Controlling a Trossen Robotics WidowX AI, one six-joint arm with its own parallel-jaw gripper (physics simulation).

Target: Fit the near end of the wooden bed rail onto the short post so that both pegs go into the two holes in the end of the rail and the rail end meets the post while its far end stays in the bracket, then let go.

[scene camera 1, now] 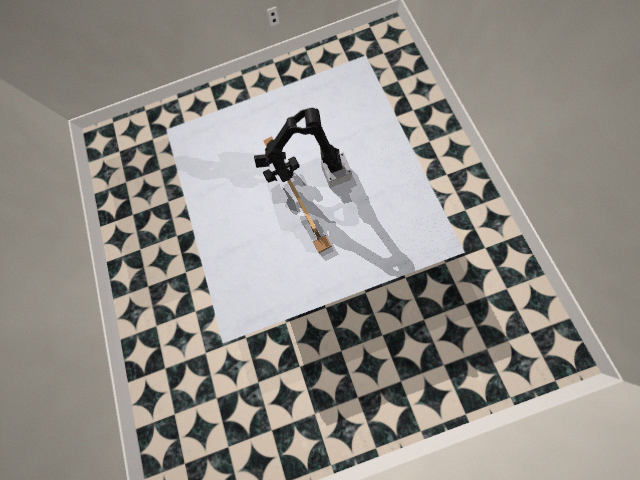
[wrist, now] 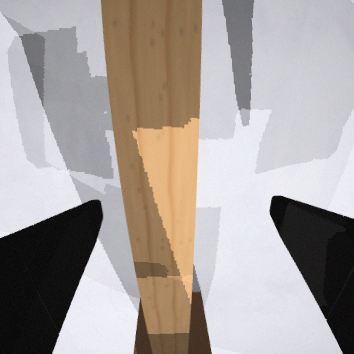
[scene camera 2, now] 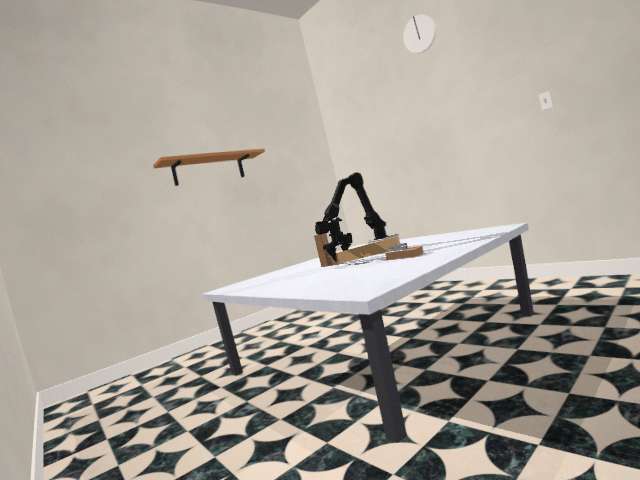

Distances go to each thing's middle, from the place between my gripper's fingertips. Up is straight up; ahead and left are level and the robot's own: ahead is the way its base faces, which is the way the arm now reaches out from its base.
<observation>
The wooden bed rail (scene camera 2: 379, 247) is 30 mm behind my hand, 140 mm to the left of it and 20 mm above it.
</observation>
